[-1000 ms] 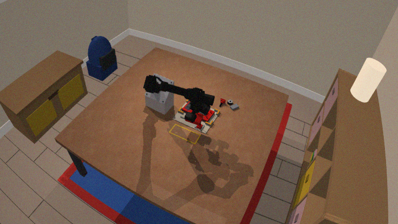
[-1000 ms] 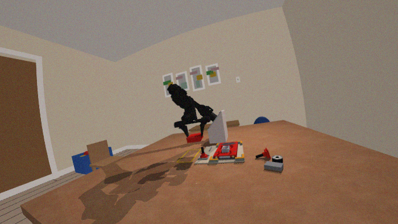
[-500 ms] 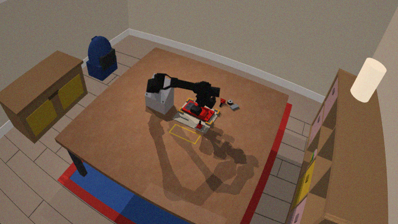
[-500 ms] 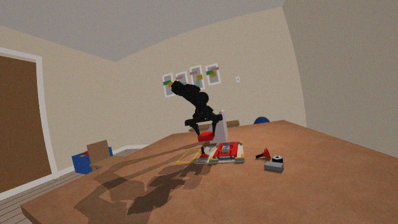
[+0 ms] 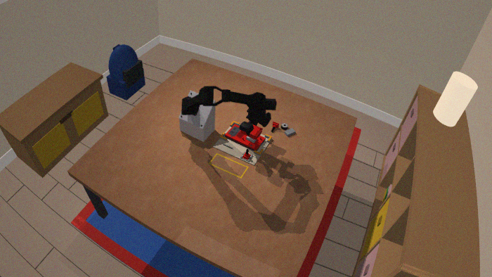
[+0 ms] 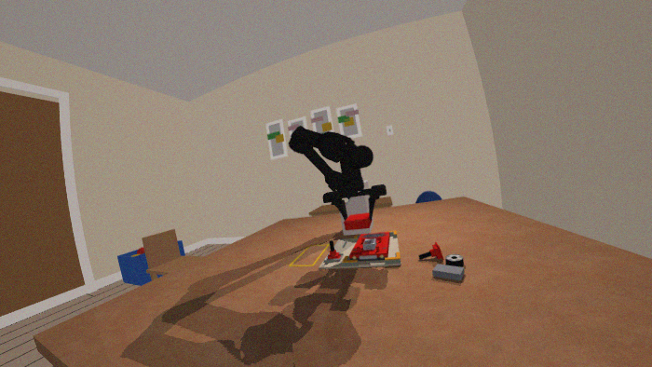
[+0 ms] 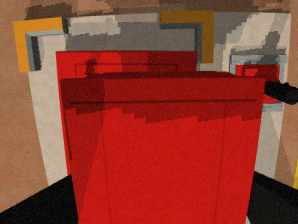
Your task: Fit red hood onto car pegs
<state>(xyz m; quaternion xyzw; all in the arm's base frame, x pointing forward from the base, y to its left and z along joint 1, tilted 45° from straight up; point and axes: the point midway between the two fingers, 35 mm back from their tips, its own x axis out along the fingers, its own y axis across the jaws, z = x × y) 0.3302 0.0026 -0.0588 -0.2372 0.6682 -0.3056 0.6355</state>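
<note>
Now: gripper tip 3 cm to the right of the grey engine block and 8 cm above it. Round my gripper tip: black wheel: 12 cm ahead, 23 cm to the left, 10 cm below; red hood: 1 cm above; grey jig: 3 cm behind, 1 cm to the left, 10 cm below.
</note>
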